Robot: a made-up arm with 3 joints. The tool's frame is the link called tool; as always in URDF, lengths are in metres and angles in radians. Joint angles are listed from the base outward.
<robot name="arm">
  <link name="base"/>
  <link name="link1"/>
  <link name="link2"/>
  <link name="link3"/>
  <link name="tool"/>
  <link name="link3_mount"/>
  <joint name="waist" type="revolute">
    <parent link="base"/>
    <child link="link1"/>
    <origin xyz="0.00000 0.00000 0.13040"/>
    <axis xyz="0 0 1"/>
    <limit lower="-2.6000" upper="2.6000"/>
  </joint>
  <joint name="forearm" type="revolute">
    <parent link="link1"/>
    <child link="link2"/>
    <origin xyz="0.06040 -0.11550 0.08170"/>
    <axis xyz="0 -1 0"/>
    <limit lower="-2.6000" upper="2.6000"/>
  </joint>
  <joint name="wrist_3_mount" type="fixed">
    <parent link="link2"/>
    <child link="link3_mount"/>
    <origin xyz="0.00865 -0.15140 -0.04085"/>
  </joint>
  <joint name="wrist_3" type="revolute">
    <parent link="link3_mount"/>
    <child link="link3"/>
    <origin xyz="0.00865 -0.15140 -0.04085"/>
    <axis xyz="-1 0 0"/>
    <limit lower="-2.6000" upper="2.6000"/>
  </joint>
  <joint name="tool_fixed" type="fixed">
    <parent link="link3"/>
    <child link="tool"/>
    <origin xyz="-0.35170 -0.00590 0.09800"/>
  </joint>
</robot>
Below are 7 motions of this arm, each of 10 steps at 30 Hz.
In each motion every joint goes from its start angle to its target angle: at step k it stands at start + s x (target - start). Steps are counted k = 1, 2, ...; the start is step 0. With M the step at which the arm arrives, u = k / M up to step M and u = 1 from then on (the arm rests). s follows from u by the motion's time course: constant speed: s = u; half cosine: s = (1 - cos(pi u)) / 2; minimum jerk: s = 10 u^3 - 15 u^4 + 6 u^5.
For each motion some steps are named. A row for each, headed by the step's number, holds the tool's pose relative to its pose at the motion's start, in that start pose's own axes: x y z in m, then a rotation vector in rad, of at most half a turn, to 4 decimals.
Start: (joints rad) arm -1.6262 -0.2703 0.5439
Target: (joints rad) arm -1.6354 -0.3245 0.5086
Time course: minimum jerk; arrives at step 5
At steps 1, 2, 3, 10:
1: -0.0002 -0.0006 0.0009 0.0022 0.0030 0.0012
2: -0.0009 -0.0033 0.0050 0.0120 0.0162 0.0064
3: -0.0018 -0.0070 0.0107 0.0259 0.0349 0.0136
10: -0.0025 -0.0103 0.0157 0.0380 0.0513 0.0196

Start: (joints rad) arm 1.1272 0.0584 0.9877
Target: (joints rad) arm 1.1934 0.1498 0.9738
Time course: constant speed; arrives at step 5
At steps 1, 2, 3, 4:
1: 0.0050 0.0031 -0.0065 0.0037 -0.0211 -0.0080
2: 0.0101 0.0062 -0.0129 0.0076 -0.0422 -0.0159
3: 0.0154 0.0094 -0.0193 0.0117 -0.0633 -0.0237
4: 0.0209 0.0126 -0.0255 0.0161 -0.0844 -0.0315

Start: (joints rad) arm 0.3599 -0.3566 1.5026
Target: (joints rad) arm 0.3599 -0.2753 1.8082
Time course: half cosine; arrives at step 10
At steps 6, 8, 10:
6: 0.0052 0.0372 -0.0020 -0.2000 0.0017 -0.0533
8: 0.0080 0.0512 -0.0038 -0.2763 0.0052 -0.0736
10: 0.0091 0.0565 -0.0046 -0.3054 0.0069 -0.0813

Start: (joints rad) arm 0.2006 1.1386 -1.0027
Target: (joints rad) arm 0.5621 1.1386 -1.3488
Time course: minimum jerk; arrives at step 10
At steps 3, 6, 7, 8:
3: 0.0125 -0.0294 -0.0136 0.1100 0.0212 0.0127
6: 0.0528 -0.1148 -0.0728 0.4601 0.0937 0.0453
7: 0.0646 -0.1373 -0.0946 0.5640 0.1167 0.0526
8: 0.0726 -0.1516 -0.1105 0.6347 0.1328 0.0569

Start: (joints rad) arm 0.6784 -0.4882 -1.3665
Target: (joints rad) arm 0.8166 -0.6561 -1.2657
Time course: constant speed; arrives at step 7
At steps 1, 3, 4, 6, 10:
1: 0.0075 0.0129 0.0077 -0.0239 0.0220 -0.0198
3: 0.0236 0.0392 0.0220 -0.0728 0.0661 -0.0586
4: 0.0321 0.0526 0.0286 -0.0979 0.0883 -0.0776
6: 0.0501 0.0796 0.0407 -0.1492 0.1327 -0.1148
10: 0.0595 0.0932 0.0461 -0.1754 0.1550 -0.1331

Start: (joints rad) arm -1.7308 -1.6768 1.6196
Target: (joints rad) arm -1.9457 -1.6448 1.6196
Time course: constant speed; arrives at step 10
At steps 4, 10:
4: 0.0040 0.0316 0.0018 0.0855 -0.0079 -0.0132
10: 0.0100 0.0782 0.0102 0.2140 -0.0177 -0.0328

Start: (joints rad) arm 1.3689 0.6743 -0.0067
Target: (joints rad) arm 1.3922 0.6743 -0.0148
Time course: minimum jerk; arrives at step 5
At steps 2, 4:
2: 0.0025 -0.0018 -0.0020 0.0072 0.0000 0.0058
4: 0.0073 -0.0053 -0.0059 0.0213 0.0002 0.0171

